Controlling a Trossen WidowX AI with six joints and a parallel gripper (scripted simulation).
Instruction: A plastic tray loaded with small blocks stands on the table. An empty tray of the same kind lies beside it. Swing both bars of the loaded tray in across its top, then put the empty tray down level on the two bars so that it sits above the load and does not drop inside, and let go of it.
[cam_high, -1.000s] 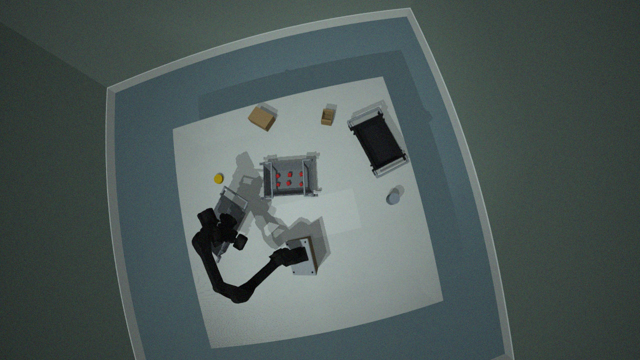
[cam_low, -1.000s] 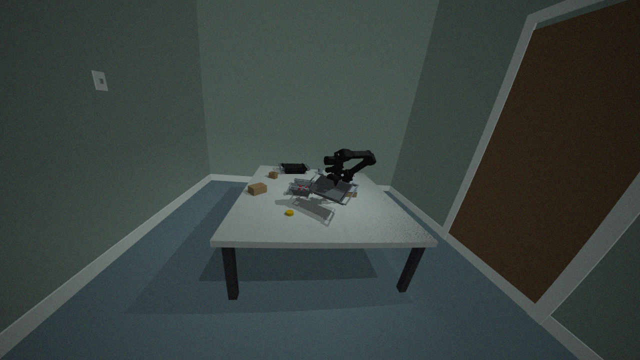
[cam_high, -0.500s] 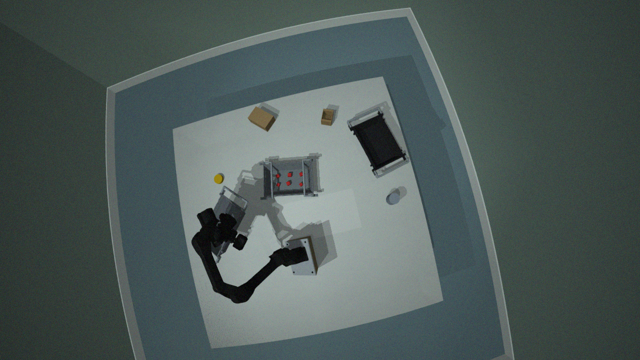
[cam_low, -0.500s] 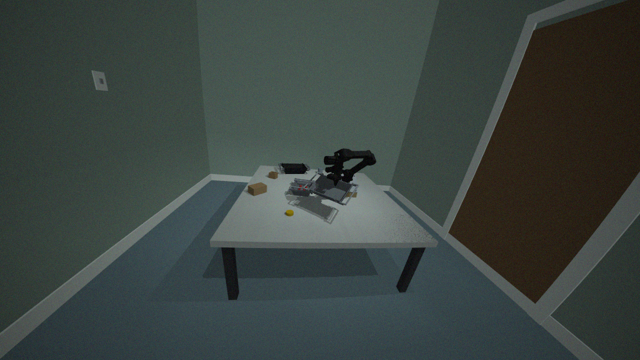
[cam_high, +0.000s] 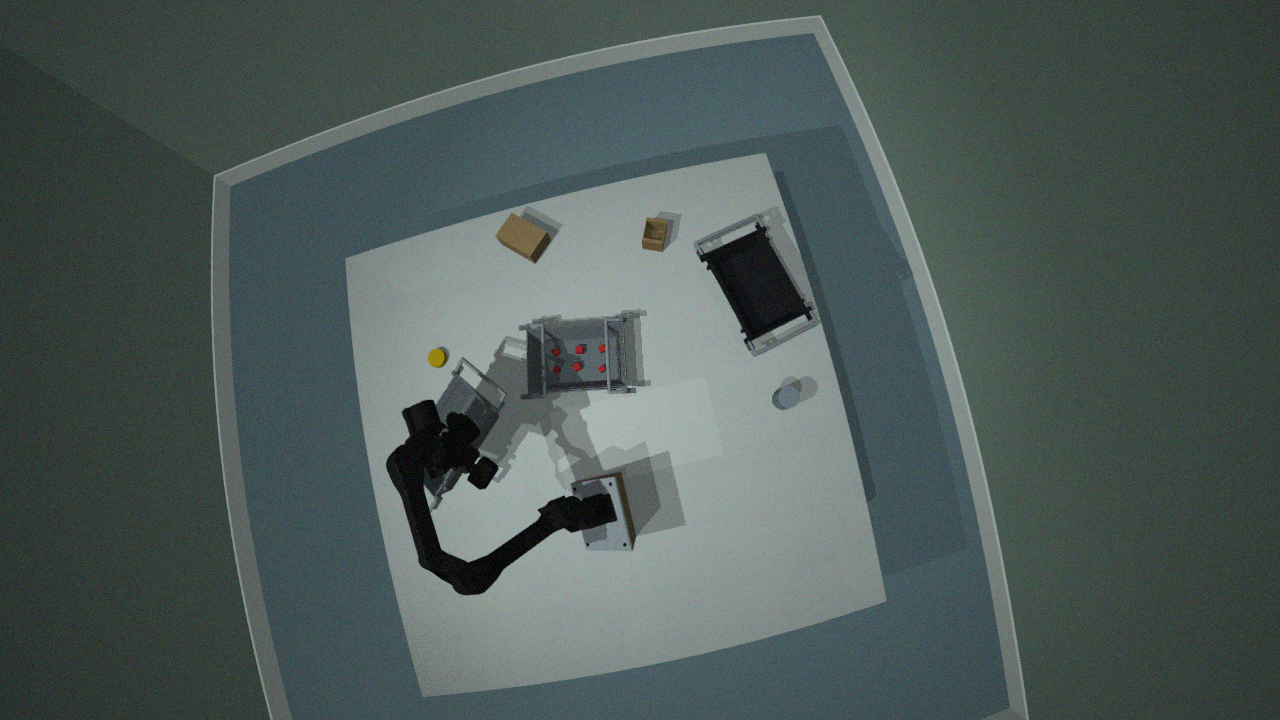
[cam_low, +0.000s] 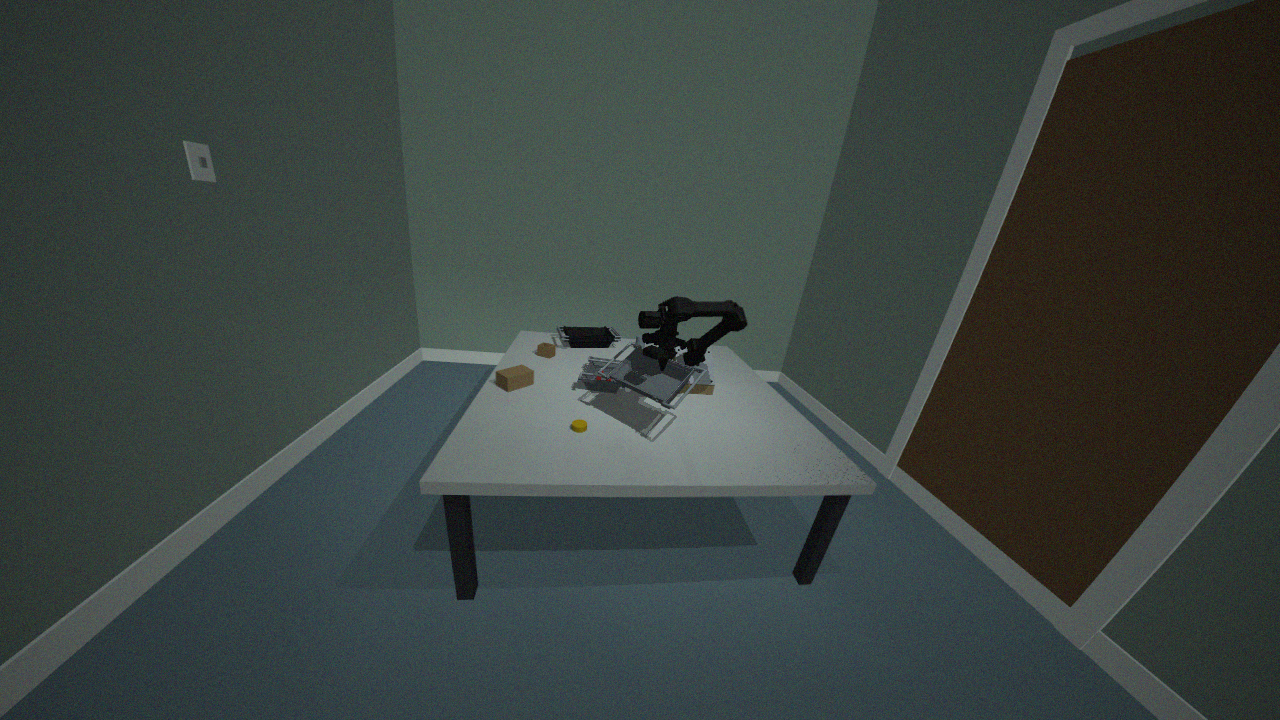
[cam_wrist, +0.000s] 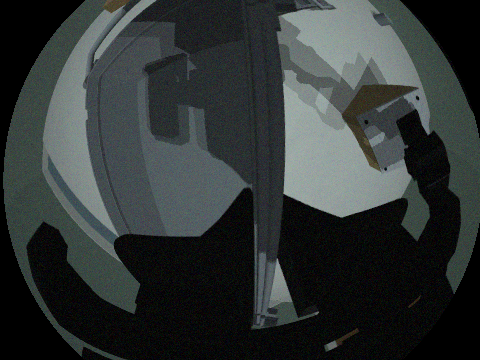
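Now: the tray 6 cm ahead of my gripper tip and 5 cm to the left of it. From my gripper tip the other things lie so: small open box: 43 cm ahead, 56 cm to the right, 16 cm below; yellow disc: 29 cm ahead, 10 cm to the left, 17 cm below.
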